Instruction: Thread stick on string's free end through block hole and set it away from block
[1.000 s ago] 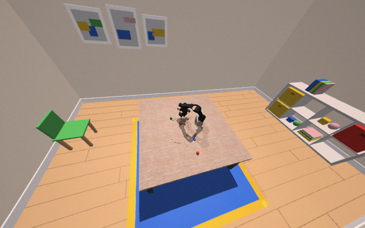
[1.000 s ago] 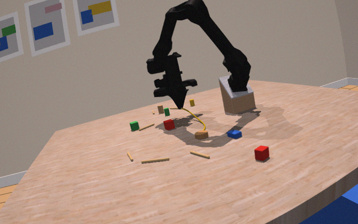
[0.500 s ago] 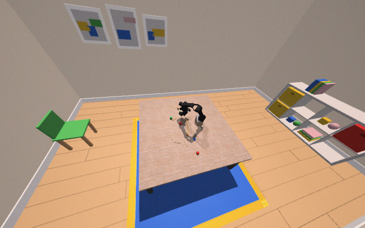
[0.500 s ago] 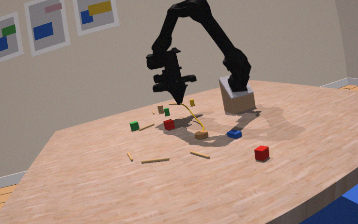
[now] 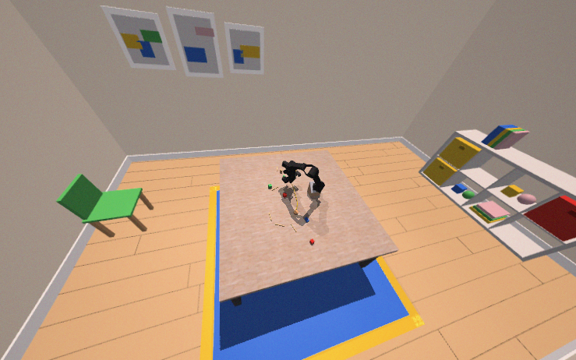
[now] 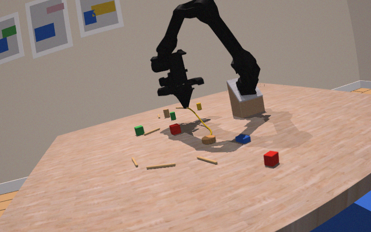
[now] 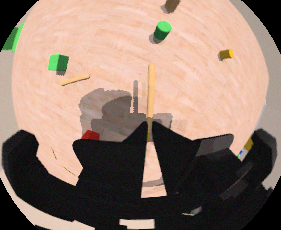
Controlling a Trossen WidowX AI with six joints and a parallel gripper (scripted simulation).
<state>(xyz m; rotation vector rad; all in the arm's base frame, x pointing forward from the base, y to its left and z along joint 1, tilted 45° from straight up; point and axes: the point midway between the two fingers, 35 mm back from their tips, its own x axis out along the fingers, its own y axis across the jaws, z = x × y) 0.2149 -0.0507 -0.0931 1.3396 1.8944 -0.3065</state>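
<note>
The round wooden button is 290 mm to the left of my gripper tip and 50 mm below it. Round my gripper tip: green cylinder (40 mm ahead, 130 mm to the right, 40 mm below); then green cube (190 mm ahead, 10 mm to the right, 40 mm below); then thin wooden stick (10 mm ahead, 10 mm to the right).
</note>
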